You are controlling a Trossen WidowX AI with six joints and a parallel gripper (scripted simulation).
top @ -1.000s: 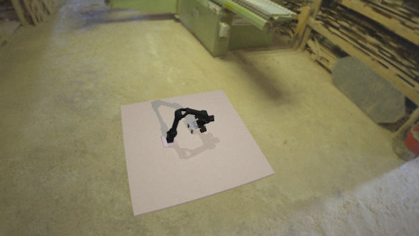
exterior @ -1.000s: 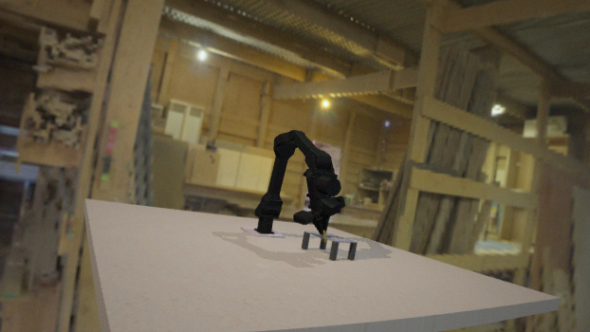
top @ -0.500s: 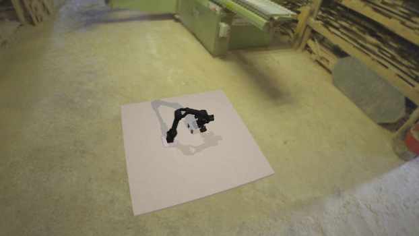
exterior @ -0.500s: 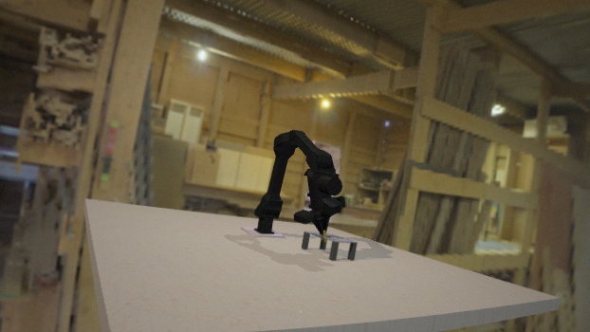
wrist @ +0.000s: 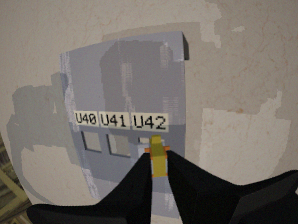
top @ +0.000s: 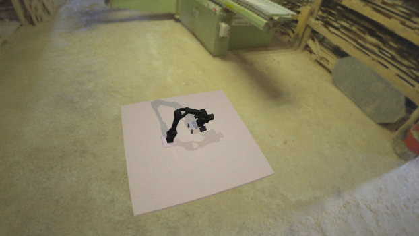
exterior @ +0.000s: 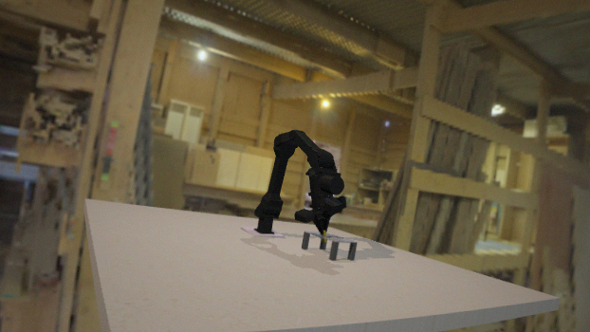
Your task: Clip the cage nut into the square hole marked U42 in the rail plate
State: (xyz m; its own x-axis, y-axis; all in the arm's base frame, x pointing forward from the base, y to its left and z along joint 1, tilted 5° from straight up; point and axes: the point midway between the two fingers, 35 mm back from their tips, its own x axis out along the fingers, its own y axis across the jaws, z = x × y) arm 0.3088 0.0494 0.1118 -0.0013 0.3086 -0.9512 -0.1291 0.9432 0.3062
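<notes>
My gripper tip is 1 cm above the yellow cage nut.
</notes>
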